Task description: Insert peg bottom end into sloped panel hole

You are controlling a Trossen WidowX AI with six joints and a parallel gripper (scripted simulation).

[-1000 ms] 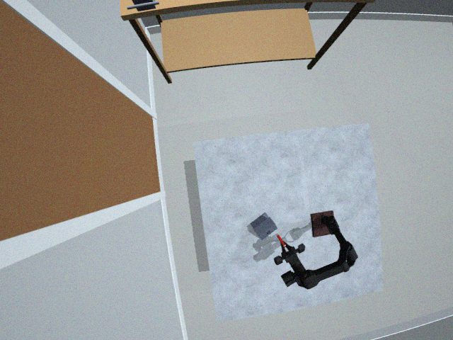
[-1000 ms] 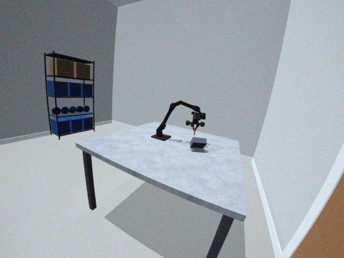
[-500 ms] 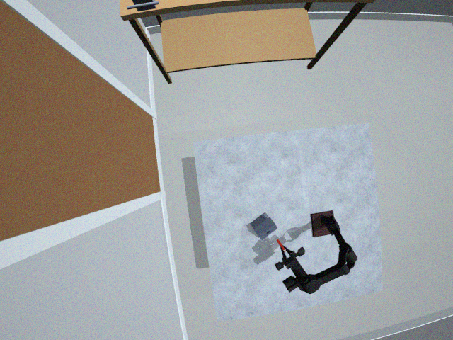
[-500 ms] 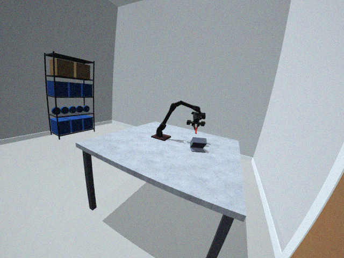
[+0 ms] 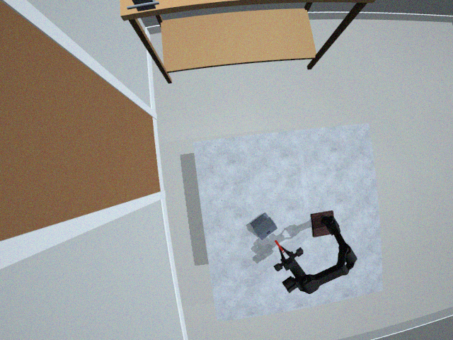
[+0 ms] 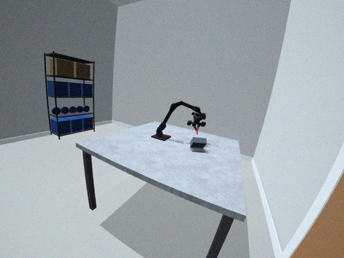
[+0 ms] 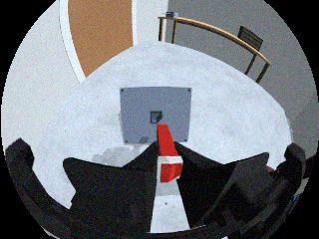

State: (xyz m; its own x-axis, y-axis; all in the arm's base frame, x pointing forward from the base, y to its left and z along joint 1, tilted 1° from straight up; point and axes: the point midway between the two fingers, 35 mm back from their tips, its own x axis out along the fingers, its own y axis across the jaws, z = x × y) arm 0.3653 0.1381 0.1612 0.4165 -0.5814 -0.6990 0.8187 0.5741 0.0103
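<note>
Right now the grey sloped panel is 6 cm ahead of my gripper tip, 8 cm to the right of it and 9 cm below it. Also, from my gripper tip: red peg: 1 cm behind, 1 cm to the left, 1 cm above.
</note>
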